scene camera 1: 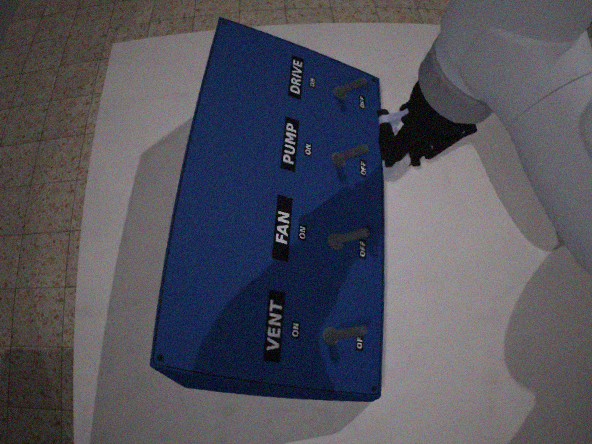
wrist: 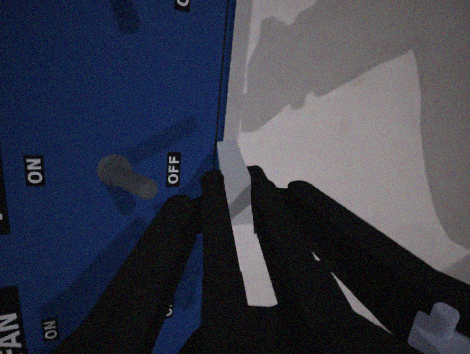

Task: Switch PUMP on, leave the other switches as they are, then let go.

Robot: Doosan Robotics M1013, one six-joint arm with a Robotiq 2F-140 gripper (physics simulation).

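Frame: origin at the arm's base, x ahead, y left, z up, level; metres.
Seen in the pictures: gripper, fingertip midpoint: (scene camera 1: pixel 388 171) (wrist: pixel 227 158).
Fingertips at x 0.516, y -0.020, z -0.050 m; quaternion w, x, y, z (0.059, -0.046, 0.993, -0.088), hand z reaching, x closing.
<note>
Offsets run from my fingertips to a thing's top centre. "*": to the spot under its first point. Level surfaces: height alone.
The blue switch panel (scene camera 1: pixel 225 150) (wrist: pixel 65 90) carries four grey levers. The PUMP lever @(dx +0.058, dy +0.004, dz +0.072 m) (scene camera 1: pixel 351 154) (wrist: pixel 129 178) leans toward its OFF label @(* dx +0.039, dy +0.006, dz +0.018 m) (scene camera 1: pixel 363 168) (wrist: pixel 173 169). The DRIVE lever @(dx +0.047, dy -0.116, dz +0.072 m) (scene camera 1: pixel 351 88), FAN lever @(dx +0.069, dy +0.123, dz +0.072 m) (scene camera 1: pixel 348 238) and VENT lever @(dx +0.079, dy +0.243, dz +0.072 m) (scene camera 1: pixel 346 333) also lean toward OFF. My gripper (scene camera 1: pixel 388 161) (wrist: pixel 227 158) is shut with nothing between its fingers. Its fingertips are by the panel's OFF-side edge, beside the PUMP lever and apart from it. In the wrist view the black fingers hide the area of the FAN lever.
The panel rests on a white table top @(dz -0.058 m) (scene camera 1: pixel 450 300) (wrist: pixel 340 135). The arm (scene camera 1: pixel 530 125) reaches in from the right in the scene view and casts a shadow across the FAN and VENT part of the panel. The DRIVE lever stands on one side of PUMP, the FAN lever on the other.
</note>
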